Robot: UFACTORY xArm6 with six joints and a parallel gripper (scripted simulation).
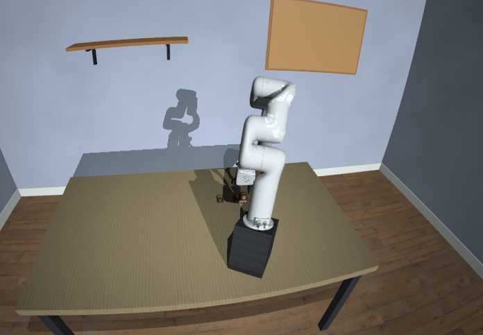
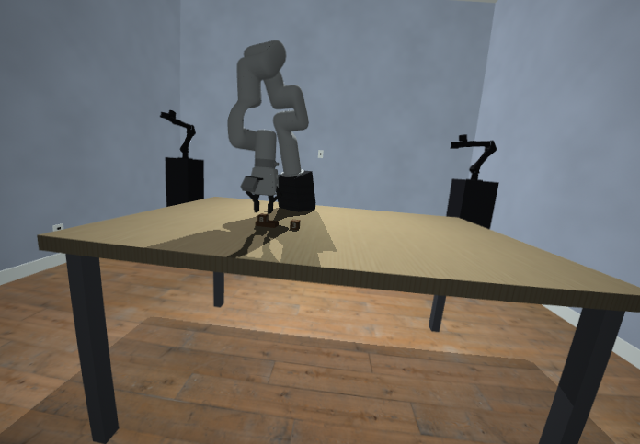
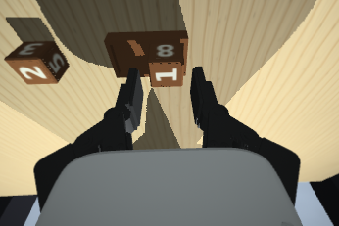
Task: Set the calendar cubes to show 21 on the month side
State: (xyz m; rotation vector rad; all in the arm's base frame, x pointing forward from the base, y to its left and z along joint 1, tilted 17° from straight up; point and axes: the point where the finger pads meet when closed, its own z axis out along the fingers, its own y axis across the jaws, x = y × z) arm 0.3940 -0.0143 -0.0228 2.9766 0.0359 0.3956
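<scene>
The brown wooden tray is 6 cm below my hand and 2 cm to the left of it.
</scene>
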